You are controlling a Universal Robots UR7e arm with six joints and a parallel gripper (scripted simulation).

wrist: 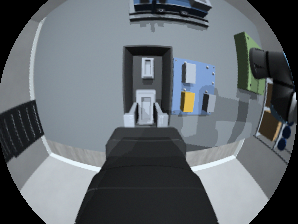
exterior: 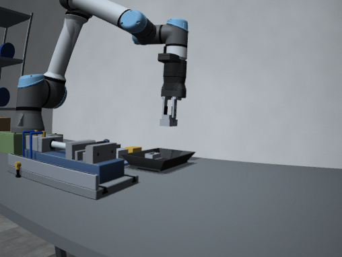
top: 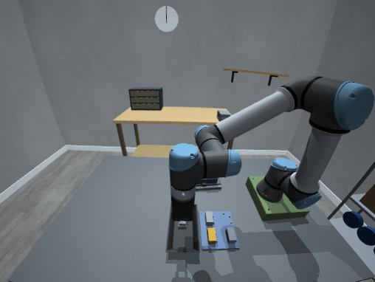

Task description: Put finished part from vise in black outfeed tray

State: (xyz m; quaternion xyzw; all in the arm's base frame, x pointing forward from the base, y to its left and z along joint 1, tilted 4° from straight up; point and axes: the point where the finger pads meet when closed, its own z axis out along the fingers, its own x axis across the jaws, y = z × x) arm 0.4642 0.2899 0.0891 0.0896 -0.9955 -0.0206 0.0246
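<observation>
Now: the yellow block 130 mm behind my hand, 10 mm to the right of it and 140 mm below it. From my hand the other things lie so: blue plate: 160 mm behind, 60 mm to the right, 170 mm below; then blue vise: 20 mm behind, 390 mm to the right, 130 mm below.
</observation>
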